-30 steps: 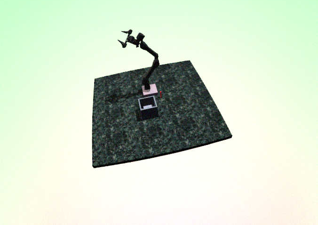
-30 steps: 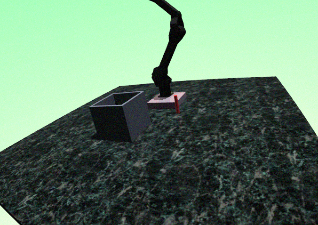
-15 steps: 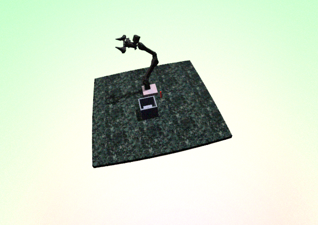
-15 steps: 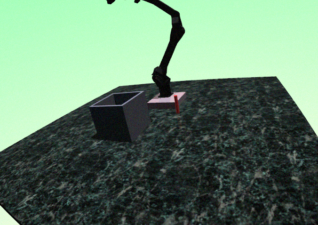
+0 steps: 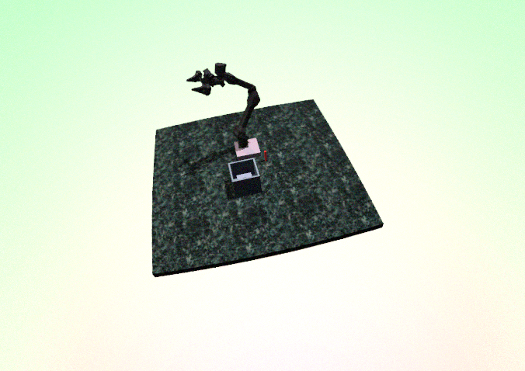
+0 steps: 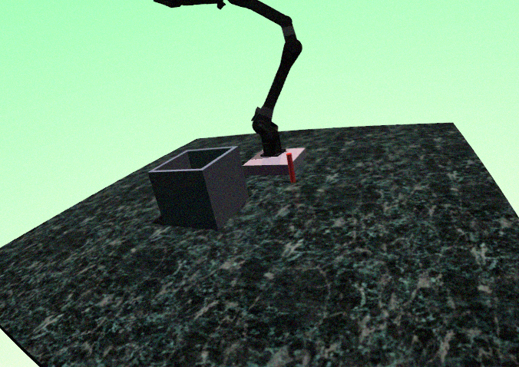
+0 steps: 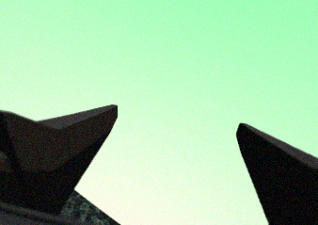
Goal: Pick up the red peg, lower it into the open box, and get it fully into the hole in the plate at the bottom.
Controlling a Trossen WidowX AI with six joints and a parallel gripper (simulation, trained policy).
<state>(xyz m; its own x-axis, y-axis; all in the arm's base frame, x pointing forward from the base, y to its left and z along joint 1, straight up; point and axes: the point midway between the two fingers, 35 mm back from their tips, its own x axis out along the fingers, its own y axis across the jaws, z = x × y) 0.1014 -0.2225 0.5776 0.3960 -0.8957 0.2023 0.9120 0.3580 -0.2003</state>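
Now: gripper tip 4 cm short of the red peg, 38 cm to the right of it and 58 cm above it. From my gripper tip the other things lie so: pale plate (23 cm ahead, 24 cm to the left, 57 cm below).
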